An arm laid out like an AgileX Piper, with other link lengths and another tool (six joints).
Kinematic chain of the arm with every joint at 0, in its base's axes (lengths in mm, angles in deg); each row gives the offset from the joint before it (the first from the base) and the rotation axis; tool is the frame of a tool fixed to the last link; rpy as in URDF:
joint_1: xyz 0 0 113.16 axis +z
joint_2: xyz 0 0 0 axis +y
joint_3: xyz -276.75 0 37.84 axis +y
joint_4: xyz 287.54 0 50.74 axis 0.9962 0 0.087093
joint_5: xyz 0 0 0 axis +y
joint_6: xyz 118.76 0 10.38 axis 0.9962 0 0.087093
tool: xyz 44.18 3 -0.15 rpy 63.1 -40.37 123.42
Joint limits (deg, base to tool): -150..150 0..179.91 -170..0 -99.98..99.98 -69.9..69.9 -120..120
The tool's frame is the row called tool.
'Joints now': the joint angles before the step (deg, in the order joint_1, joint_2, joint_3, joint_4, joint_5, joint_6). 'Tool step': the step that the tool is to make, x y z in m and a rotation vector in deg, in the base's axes. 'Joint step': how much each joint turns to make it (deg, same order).
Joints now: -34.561 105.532 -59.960 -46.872 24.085 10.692
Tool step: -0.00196 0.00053 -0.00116 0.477 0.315 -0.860
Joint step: 0.000 0.041 0.000 0.724 0.709 -0.002
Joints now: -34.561 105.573 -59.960 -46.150 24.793 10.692
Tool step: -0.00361 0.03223 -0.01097 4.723 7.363 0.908
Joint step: 3.972 0.157 0.000 9.251 7.980 -8.240
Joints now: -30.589 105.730 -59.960 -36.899 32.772 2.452
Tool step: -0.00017 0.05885 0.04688 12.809 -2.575 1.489
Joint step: 2.908 -9.735 -0.111 25.580 10.173 -18.340
